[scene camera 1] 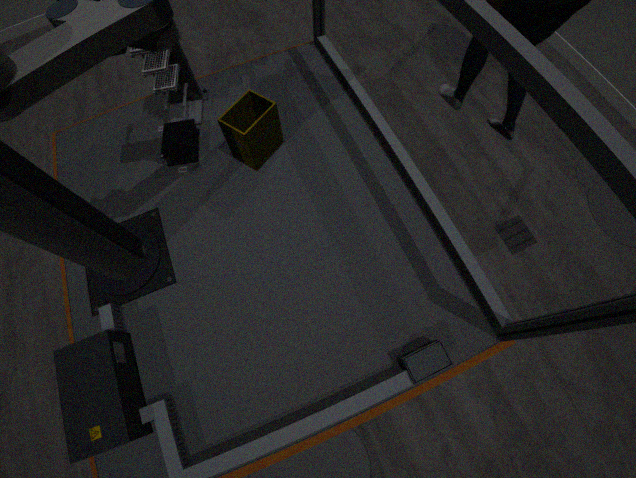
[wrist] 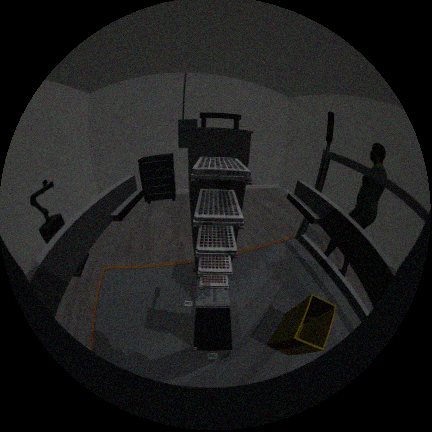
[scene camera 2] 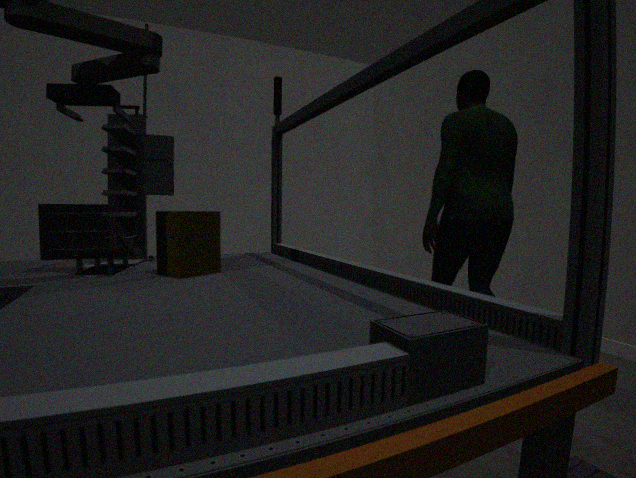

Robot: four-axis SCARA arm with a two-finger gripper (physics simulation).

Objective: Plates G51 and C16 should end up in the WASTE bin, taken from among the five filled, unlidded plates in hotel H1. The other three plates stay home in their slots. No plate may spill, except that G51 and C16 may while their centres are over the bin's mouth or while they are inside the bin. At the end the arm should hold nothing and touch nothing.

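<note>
Hotel H1 is a dark tower with several white gridded plates stacked one above another; in the wrist view these include a top plate, one below it and a low one with reddish wells. Their labels are not legible, so I cannot tell which are G51 and C16. The yellow WASTE bin stands beside the hotel, its visible interior dark. My gripper is open and empty, high in front of the hotel's upper part. It does not show in scene camera 1.
A dark box-like stand is in front of the hotel's foot. A low grey box sits at the table's corner. A person stands beyond the frame rail. A dark drawer cabinet is behind.
</note>
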